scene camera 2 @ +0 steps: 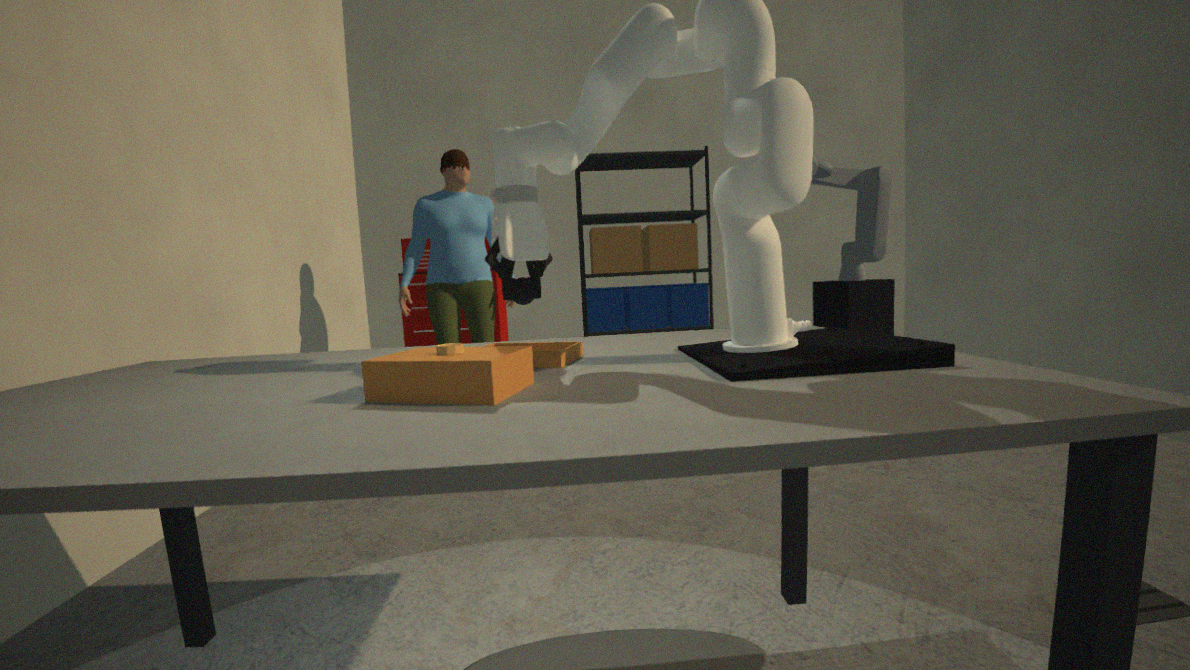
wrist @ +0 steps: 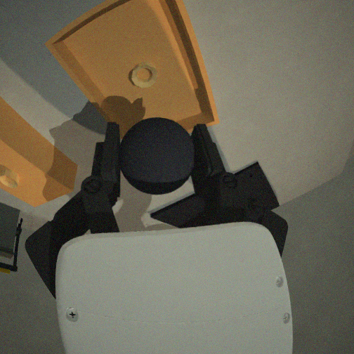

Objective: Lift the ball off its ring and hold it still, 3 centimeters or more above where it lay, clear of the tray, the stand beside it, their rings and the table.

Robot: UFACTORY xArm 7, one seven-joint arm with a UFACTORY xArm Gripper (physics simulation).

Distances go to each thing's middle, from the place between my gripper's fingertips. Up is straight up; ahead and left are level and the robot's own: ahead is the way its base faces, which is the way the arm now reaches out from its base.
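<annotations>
Dark ball (wrist: 156, 155): my gripper is 20 mm below it. Counted from my hand, the orange tray (scene camera 2: 545, 354) is 100 mm below, and the orange stand (scene camera 2: 449, 373) is 80 mm below, 120 mm ahead and 230 mm to the left.
</annotations>
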